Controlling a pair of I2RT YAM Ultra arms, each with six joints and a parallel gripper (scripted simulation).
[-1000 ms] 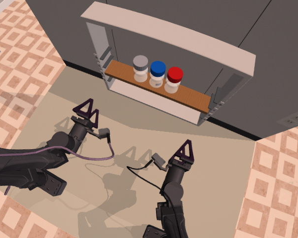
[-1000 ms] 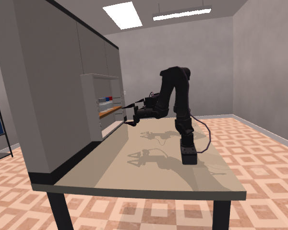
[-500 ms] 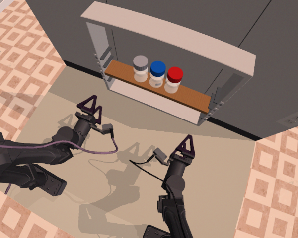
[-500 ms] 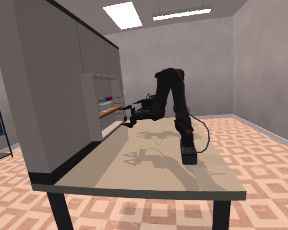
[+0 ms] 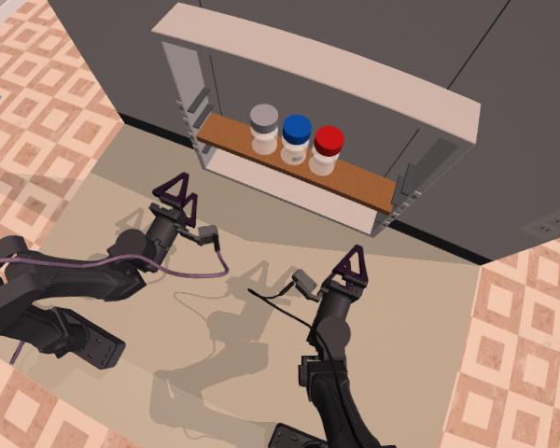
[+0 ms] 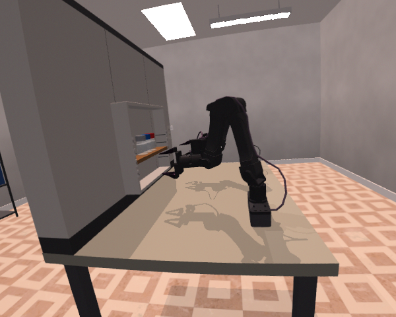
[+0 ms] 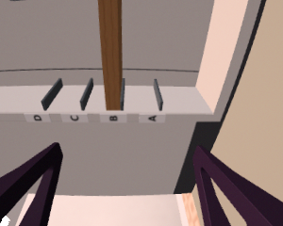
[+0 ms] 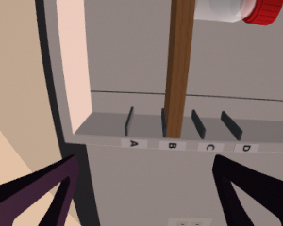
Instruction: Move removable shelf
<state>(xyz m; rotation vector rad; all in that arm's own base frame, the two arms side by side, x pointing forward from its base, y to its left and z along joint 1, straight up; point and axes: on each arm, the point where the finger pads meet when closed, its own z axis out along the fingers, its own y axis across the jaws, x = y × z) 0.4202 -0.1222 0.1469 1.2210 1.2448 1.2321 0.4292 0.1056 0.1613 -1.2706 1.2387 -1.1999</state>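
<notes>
My right hand is 15 cm short of the red-capped bottle, 14 cm to the right of it and 9 cm below it. The rest, counted from my right hand: blue-capped bottle: 20 cm to the left, 15 cm ahead, 9 cm above; shelf: 19 cm to the left, 14 cm ahead, 3 cm above; white wall rack: 19 cm to the left, 14 cm ahead, 9 cm above.
Right now my left hand is 150 mm short of the grey-capped bottle, 110 mm to the left of it and 80 mm below it. Also, from my left hand: blue-capped bottle 180 mm to the right, 150 mm ahead, 80 mm above; then shelf 190 mm to the right, 150 mm ahead, 20 mm above; then white wall rack 190 mm to the right, 150 mm ahead, 80 mm above.
</notes>
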